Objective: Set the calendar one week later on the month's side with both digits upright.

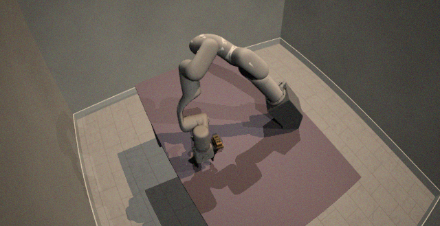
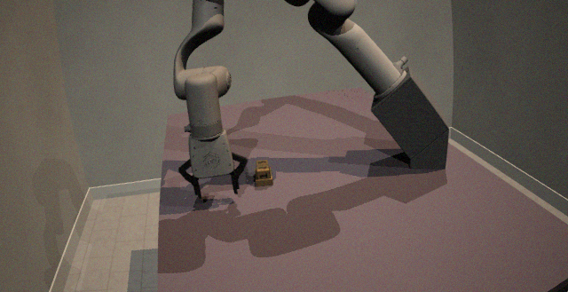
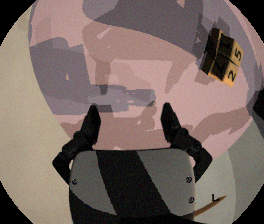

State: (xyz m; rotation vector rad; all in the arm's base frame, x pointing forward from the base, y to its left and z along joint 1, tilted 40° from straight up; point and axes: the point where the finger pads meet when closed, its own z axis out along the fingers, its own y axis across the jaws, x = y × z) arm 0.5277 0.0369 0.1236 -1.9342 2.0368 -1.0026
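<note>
Right now my hand is 150 mm past the yellow digit cube, 80 mm to the left of it and 10 mm above it. The rest, counted from my hand: tray 150 mm behind, 70 mm to the right, 30 mm below.
</note>
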